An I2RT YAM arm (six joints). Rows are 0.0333 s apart.
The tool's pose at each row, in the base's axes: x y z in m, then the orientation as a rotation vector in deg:
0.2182 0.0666 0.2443 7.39 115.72 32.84
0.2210 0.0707 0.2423 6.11 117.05 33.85
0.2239 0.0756 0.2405 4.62 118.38 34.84
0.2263 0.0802 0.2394 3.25 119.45 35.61
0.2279 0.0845 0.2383 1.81 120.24 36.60
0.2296 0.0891 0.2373 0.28 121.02 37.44
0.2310 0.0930 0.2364 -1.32 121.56 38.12
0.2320 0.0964 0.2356 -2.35 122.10 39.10
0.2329 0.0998 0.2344 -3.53 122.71 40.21
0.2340 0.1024 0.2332 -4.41 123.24 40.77
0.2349 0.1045 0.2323 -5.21 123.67 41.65
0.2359 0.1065 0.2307 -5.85 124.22 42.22
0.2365 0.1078 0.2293 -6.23 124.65 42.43
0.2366 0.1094 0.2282 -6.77 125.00 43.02
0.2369 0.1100 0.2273 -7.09 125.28 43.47
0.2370 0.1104 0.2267 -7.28 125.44 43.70
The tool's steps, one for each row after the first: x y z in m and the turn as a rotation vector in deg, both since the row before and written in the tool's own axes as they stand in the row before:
0.0015 0.0023 0.0046 -0.90 1.68 -0.28
0.0014 0.0030 0.0050 -0.96 1.72 -0.43
0.0009 0.0031 0.0042 -0.81 1.42 -0.47
0.0011 0.0029 0.0035 -1.05 1.22 -0.45
0.0010 0.0032 0.0038 -0.97 1.21 -0.57
0.0008 0.0026 0.0032 -0.93 0.98 -0.72
0.0008 0.0023 0.0027 -0.93 0.91 -0.20
0.0011 0.0021 0.0029 -1.05 1.05 -0.23
0.0007 0.0013 0.0027 -0.58 0.81 -0.26
0.0005 0.0011 0.0022 -0.79 0.75 -0.09
0.0009 0.0006 0.0025 -0.50 0.78 -0.08
0.0009 0.0002 0.0018 -0.18 0.54 -0.07
0.0010 0.0008 0.0015 -0.51 0.57 -0.05
0.0005 0.0000 0.0010 -0.36 0.42 0.03
0.0004 0.0000 0.0006 -0.19 0.24 0.00

